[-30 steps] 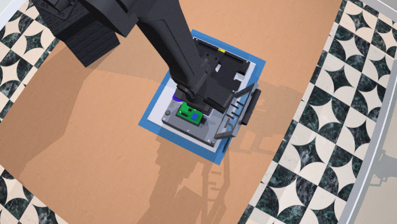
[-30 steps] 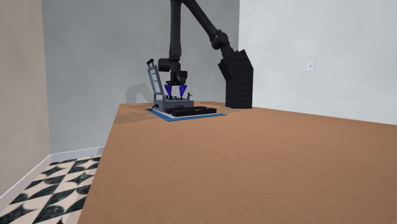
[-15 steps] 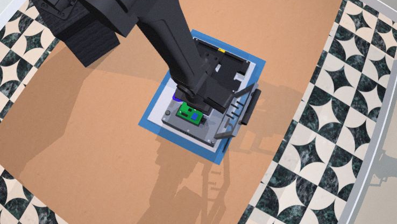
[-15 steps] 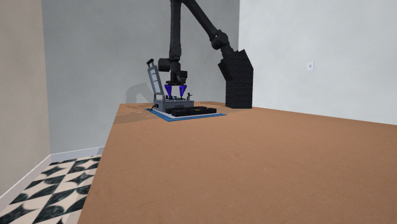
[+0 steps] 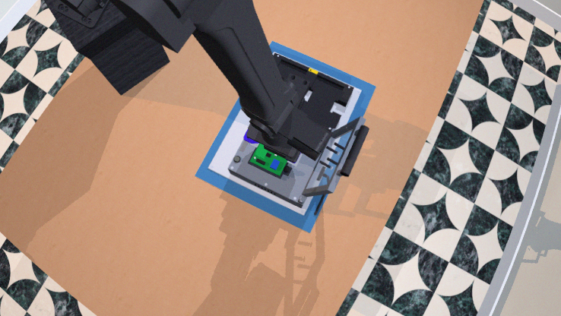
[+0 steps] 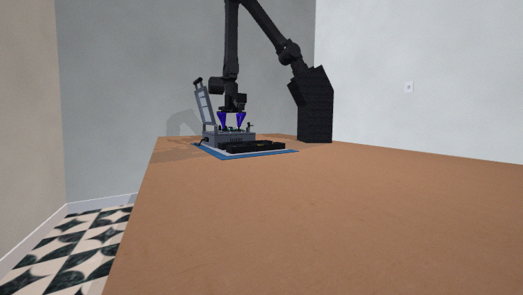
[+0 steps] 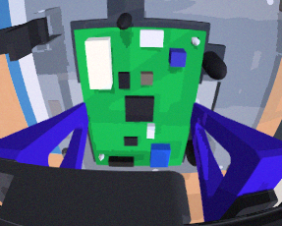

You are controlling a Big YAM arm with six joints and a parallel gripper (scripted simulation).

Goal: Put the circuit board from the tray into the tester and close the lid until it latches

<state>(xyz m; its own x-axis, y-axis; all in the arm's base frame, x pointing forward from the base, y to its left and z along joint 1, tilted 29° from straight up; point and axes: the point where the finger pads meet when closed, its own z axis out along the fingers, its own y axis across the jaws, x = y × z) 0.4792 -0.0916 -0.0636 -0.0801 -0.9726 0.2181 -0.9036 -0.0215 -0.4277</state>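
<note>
My gripper is now right at the green circuit board. The rest, counted from my hand: black plate: 10 mm ahead, 10 mm to the left, 10 mm below; tester: 40 mm ahead, 40 mm to the left, 30 mm above; dark latch hook: 60 mm behind, 60 mm to the left, 10 mm above.
</note>
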